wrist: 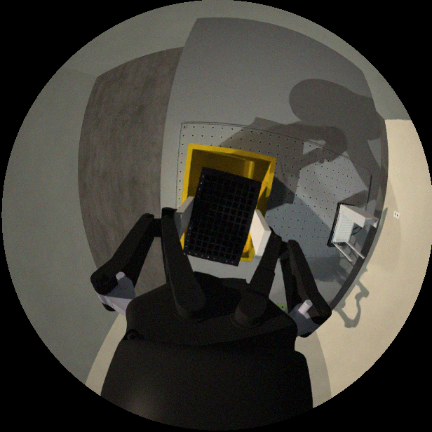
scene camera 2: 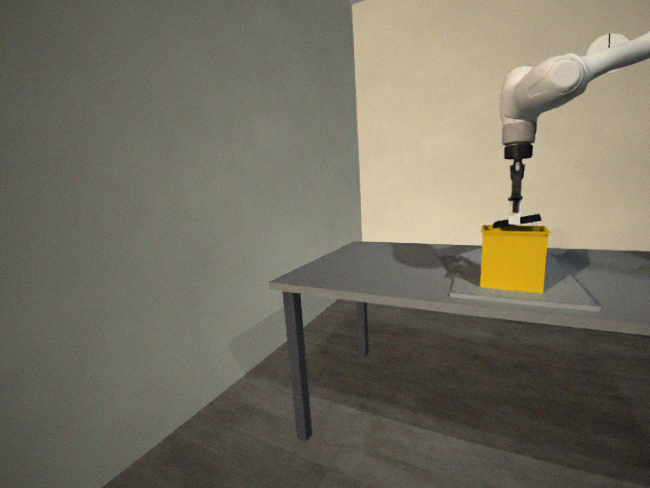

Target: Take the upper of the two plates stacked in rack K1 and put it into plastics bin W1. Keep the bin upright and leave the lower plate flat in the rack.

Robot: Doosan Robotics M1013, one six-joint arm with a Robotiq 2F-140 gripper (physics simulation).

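Frame: origin at the arm's base, x ahead, y left, z up, level; centimetres.
Seen in the pictures: gripper, between the fingertips: (scene camera 2: 514, 222).
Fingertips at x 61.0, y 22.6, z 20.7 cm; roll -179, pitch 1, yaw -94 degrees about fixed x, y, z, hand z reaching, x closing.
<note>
A point is followed by its place in that frame.
My gripper (scene camera 2: 515, 217) {y 22.6, x 61.0, z 20.7 cm} (wrist: 222, 212) is shut on a black gridded plate (scene camera 2: 531, 218) {y 27.2, x 57.0, z 22.5 cm} (wrist: 225, 210), its pale pads on the plate's two long sides. The yellow bin (scene camera 2: 513, 262) {y 28.5, x 61.0, z 9.5 cm} (wrist: 230, 151) stands upright below it. In the scene view the plate is tilted, its left end low at the bin's rim and its right end higher. In the wrist view it lies across the bin's opening, turned slightly against it, and hides much of the inside. A white rack (wrist: 357, 216) stands at the right with a pale gridded, dark-edged face in it; whether that is the lower plate I cannot tell.
The bin stands on a perforated board (scene camera 2: 525, 300) {y 35.9, x 58.0, z 0.7 cm} (wrist: 200, 134) on the grey table (scene camera 2: 336, 267) {y 15.8, x 126.8, z -0.4 cm} (wrist: 250, 60). The rack has thin rods at its near side. A grey wall (scene camera 2: 183, 183) is at the left and a beige wall (scene camera 2: 430, 131) behind the table.
</note>
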